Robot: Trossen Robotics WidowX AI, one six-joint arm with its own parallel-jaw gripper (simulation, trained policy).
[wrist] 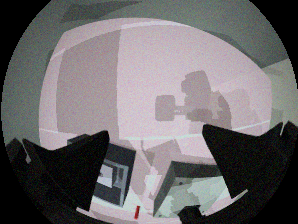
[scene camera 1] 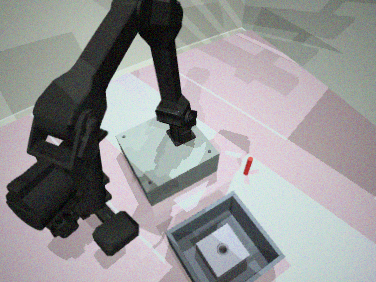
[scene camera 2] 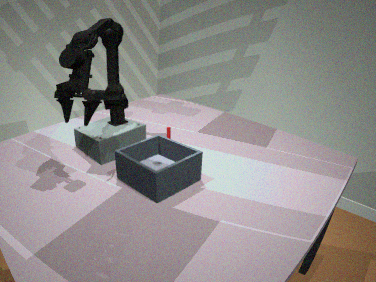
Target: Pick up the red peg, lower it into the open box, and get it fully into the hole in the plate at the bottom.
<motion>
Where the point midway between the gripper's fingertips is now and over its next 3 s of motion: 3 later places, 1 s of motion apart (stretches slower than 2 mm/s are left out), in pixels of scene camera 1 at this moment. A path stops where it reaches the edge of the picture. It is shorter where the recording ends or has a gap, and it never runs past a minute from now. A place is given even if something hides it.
My gripper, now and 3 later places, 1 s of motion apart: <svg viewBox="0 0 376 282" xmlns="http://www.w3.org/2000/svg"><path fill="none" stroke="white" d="M96 229L219 190L240 151L241 170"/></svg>
</motion>
